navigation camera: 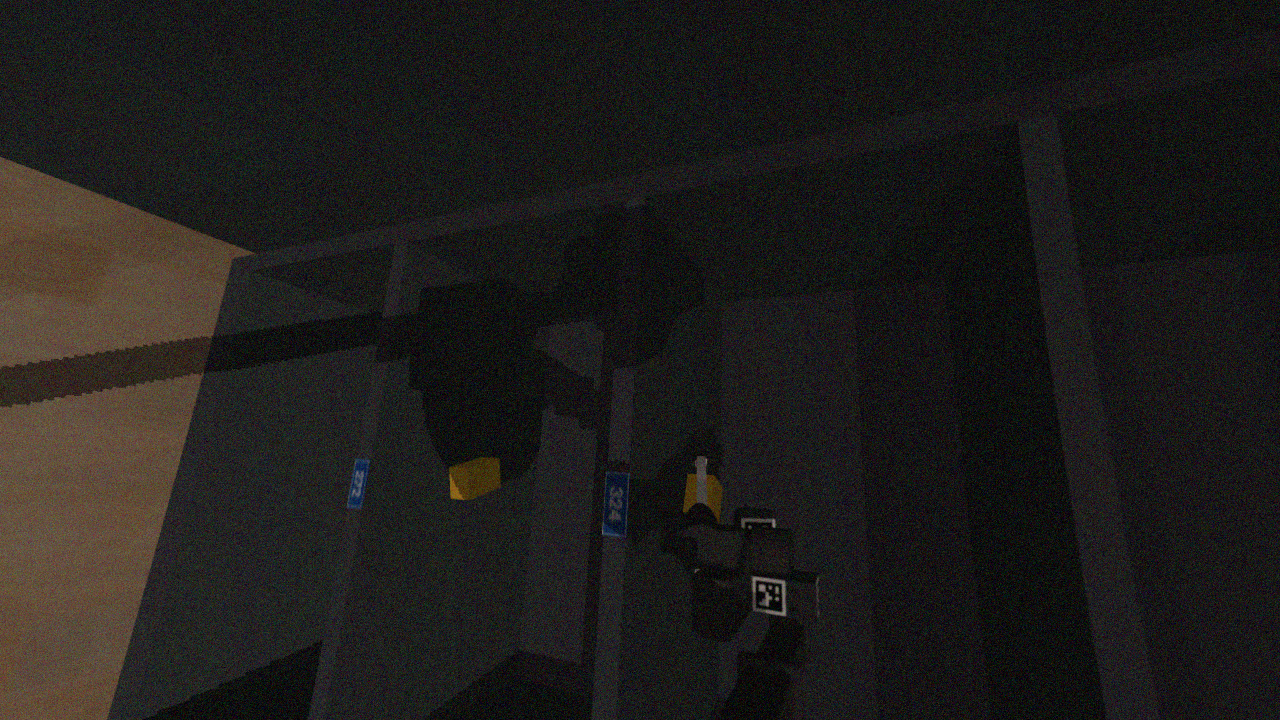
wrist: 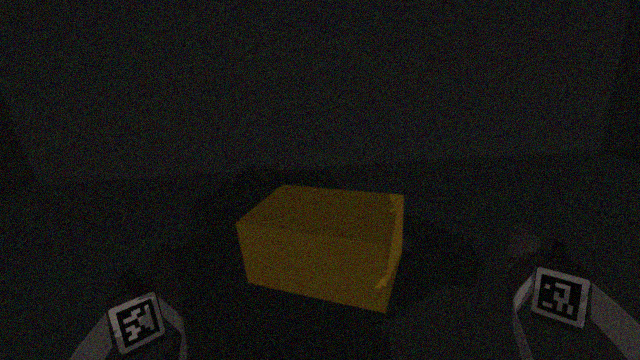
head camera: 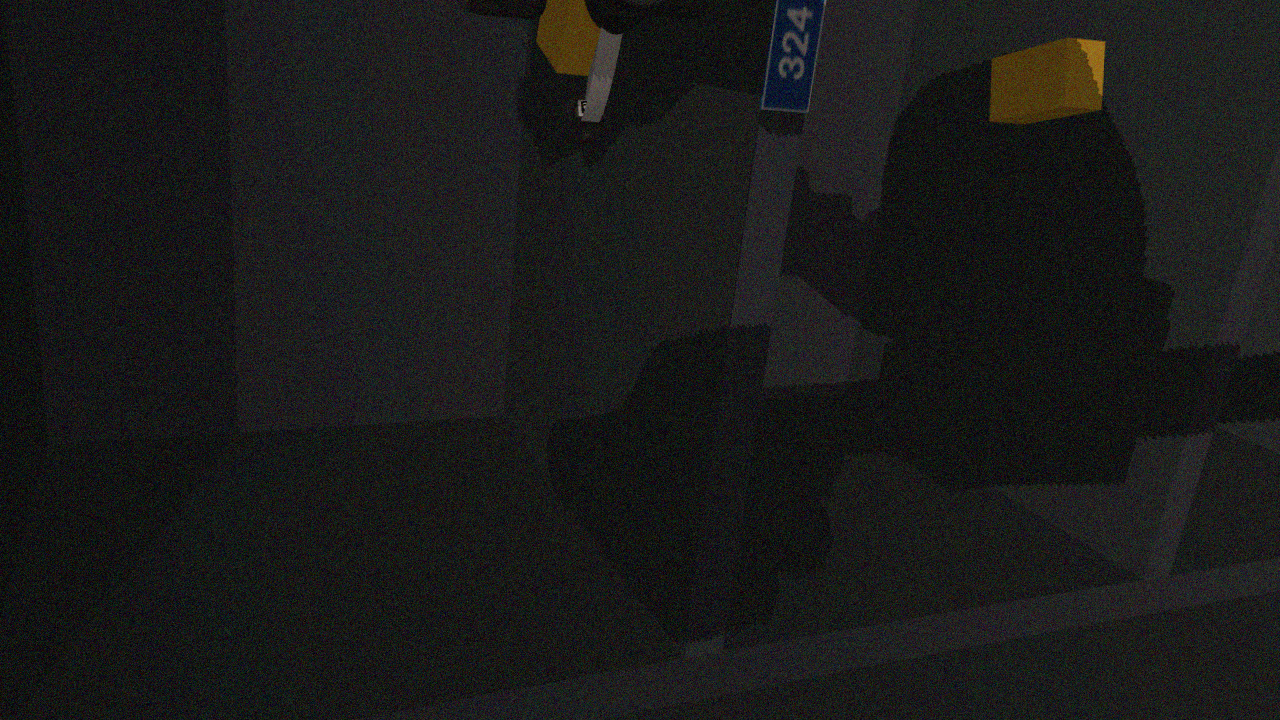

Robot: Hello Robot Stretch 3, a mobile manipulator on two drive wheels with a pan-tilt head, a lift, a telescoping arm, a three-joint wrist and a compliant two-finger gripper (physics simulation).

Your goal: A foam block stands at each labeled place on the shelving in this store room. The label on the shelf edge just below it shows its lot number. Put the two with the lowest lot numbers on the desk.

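Frame: origin at the robot's base, x right, y ahead, z up, level; millimetres.
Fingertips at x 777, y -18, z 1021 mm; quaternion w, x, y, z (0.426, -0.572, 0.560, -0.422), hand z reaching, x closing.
Offsets run from my fingertips to a thing's top centre. "*": to the spot under its first point. Level surfaces: height alone.
A yellow foam block @[dx +36, dy +9, dz +15 mm] point(head camera: 563, 44) point(navigation camera: 691, 497) point(wrist: 320, 250) stands on the shelf above the blue label reading 324 @[dx -211, dy +26, dz -30 mm] point(head camera: 793, 53) point(navigation camera: 614, 504). My gripper point(navigation camera: 729, 490) point(wrist: 340, 262) is open; in the wrist view the block lies ahead of and between the two wide-spread fingertips, with space on both sides. In the head view one grey finger shows beside the block. A second yellow block @[dx +10, dy +34, dz -442 mm] point(head camera: 1042, 85) point(navigation camera: 474, 479) stands one shelf lower, above a small blue label @[* dx -212, dy +26, dz -503 mm] point(navigation camera: 358, 483) that appears to read 272. I cannot identify the desk in these views.
The head and navigation views show the shelving turned sideways. Grey shelf edges point(head camera: 760, 241) point(navigation camera: 1065, 313) and a long side edge point(navigation camera: 805, 152) frame the bays. A lit wood-coloured surface @[dz -1020 mm] point(navigation camera: 89, 501) shows at the left of the navigation view. Dark shadows cover much of the shelving.
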